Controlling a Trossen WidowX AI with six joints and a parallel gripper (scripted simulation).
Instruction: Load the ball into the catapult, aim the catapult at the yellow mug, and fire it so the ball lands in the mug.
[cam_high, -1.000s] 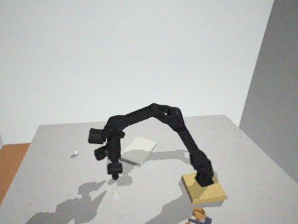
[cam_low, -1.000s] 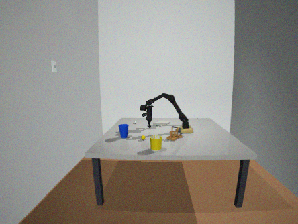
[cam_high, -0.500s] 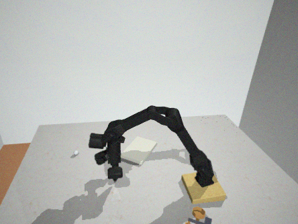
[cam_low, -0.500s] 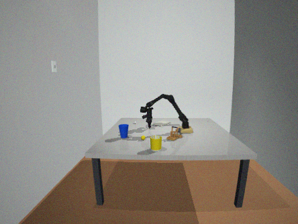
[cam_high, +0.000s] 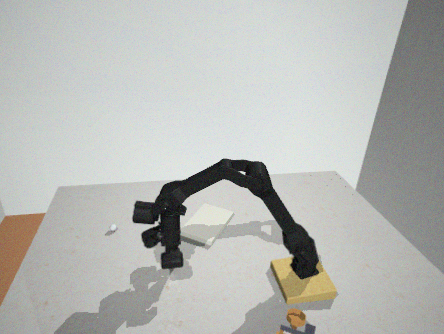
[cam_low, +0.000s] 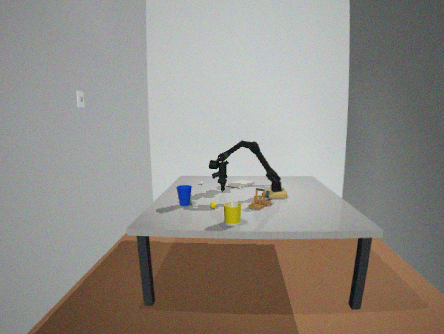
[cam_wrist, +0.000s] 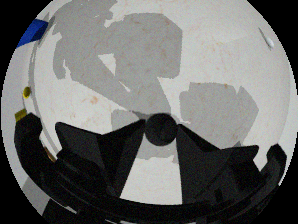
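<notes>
Right now the catapult is 37 cm to the left of my gripper tip, 23 cm behind it and 4 cm above it. The rest, counted from my gripper tip: black ball (1 cm above); cream flat block (18 cm behind, 17 cm to the right); white ball (24 cm to the right, 16 cm ahead).
</notes>
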